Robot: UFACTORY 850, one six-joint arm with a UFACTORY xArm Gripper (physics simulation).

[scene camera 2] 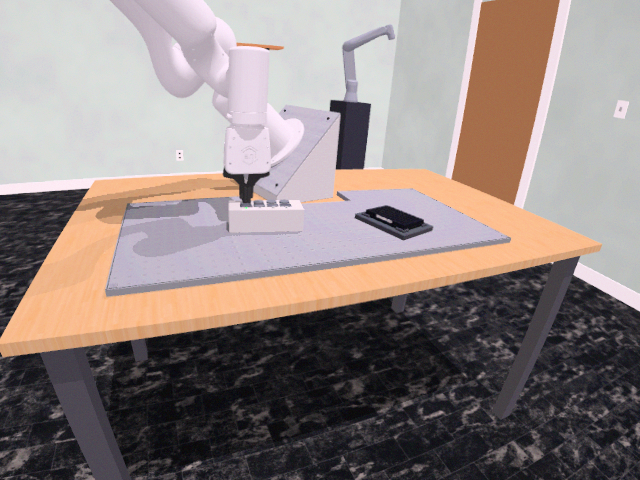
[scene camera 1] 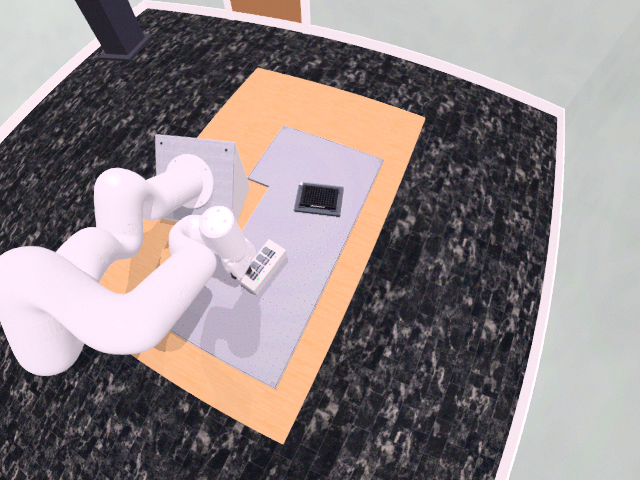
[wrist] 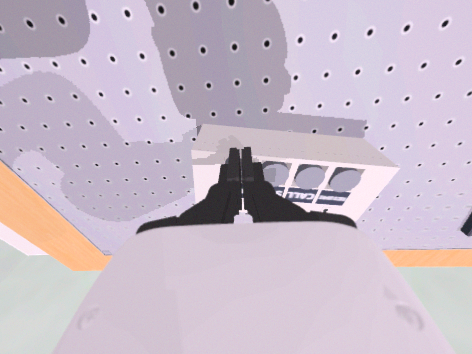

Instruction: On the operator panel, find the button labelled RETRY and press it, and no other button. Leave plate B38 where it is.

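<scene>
The operator panel [scene camera 1: 273,276] [scene camera 2: 266,221] [wrist: 295,145] is a white box with a row of grey round buttons and dark labels. My gripper [scene camera 2: 246,203] [wrist: 241,163] is shut and empty, pointing down with its fingertips at the end button, on the left in scene camera 2. They appear to touch it. A small green light [scene camera 1: 257,279] [scene camera 2: 246,207] glows beside that button. The fingers hide that button and its label in the wrist view; another label there reads CALL in part. I cannot read RETRY. A black plate [scene camera 1: 320,196] [scene camera 2: 395,217] lies in a dark grey holder.
The panel and holder stand on a grey perforated board [scene camera 1: 310,149] [scene camera 2: 310,258] on the wooden table [scene camera 1: 330,93] [scene camera 2: 310,297]. The arm's slanted grey mount [scene camera 1: 222,175] [scene camera 2: 315,170] rises behind the panel. A second grey arm [scene camera 2: 349,67] stands on a dark pedestal beyond.
</scene>
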